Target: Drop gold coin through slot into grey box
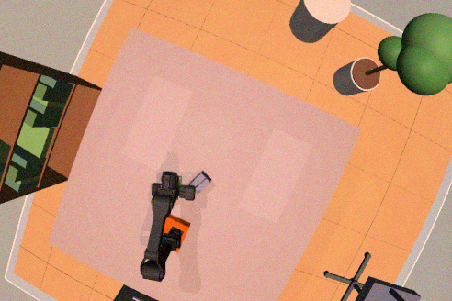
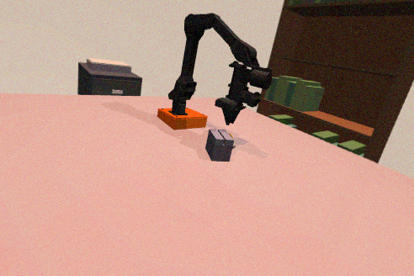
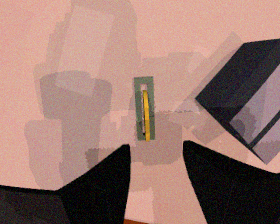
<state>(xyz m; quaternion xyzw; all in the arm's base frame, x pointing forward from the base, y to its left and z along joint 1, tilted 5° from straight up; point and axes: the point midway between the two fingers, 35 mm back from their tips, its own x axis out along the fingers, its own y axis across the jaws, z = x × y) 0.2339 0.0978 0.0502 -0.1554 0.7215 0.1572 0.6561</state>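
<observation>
Right now my gripper tip is 60 mm above the gold coin.
</observation>
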